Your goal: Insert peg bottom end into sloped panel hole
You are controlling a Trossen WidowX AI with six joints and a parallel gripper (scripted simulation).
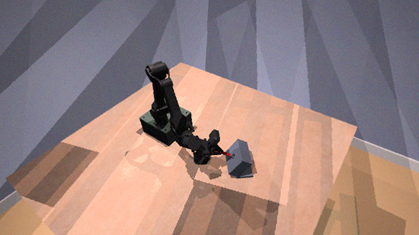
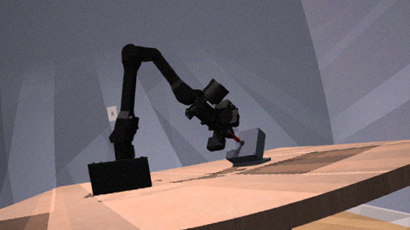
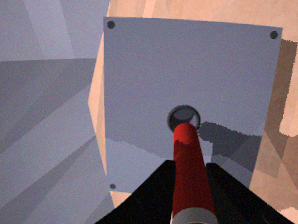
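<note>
The dark sloped panel is 60 mm ahead of my gripper tip, 50 mm below it and 40 mm to the left of it. Round my gripper tip: round red peg 10 mm to the right, 10 mm behind, 10 mm above.
</note>
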